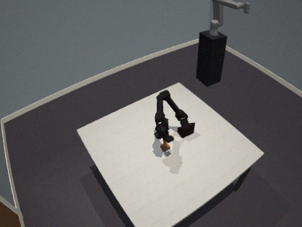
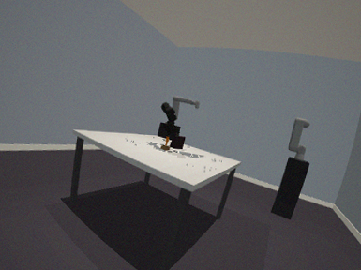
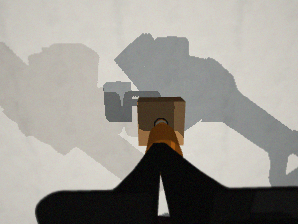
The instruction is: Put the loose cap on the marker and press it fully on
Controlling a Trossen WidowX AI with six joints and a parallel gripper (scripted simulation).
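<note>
Now: gripper tip 2 cm above the orange cap, 1 cm to the left of it and 1 cm past it. From my gripper tip the other things lie so: holder block (11 cm below, 2 cm behind, 1 cm to the right).
</note>
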